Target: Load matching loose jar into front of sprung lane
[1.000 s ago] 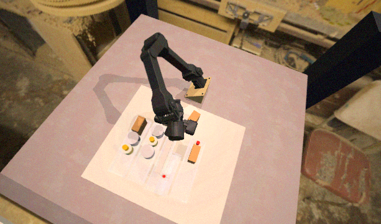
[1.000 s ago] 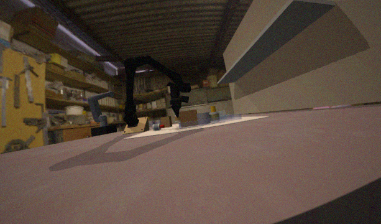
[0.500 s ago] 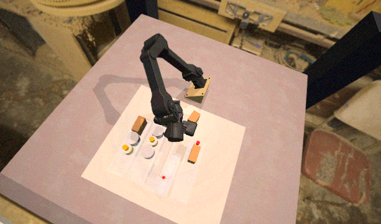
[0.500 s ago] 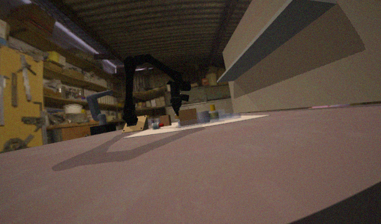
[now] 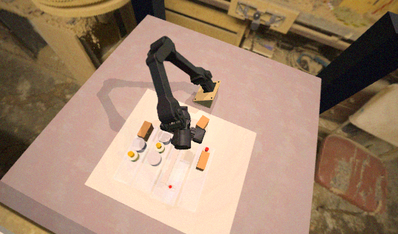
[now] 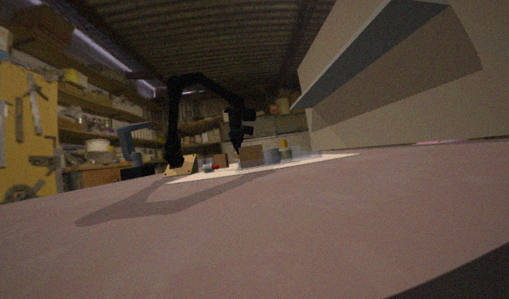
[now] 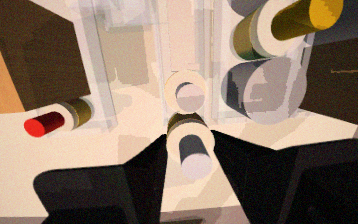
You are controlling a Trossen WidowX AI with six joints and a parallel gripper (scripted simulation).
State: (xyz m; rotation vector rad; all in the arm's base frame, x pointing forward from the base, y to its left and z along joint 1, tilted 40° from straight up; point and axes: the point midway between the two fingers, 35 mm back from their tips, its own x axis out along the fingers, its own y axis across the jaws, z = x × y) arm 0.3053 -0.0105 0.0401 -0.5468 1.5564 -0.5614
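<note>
My gripper tip is 90 mm short of the beige plate, 50 mm above it and 20 mm to the right of it.
</note>
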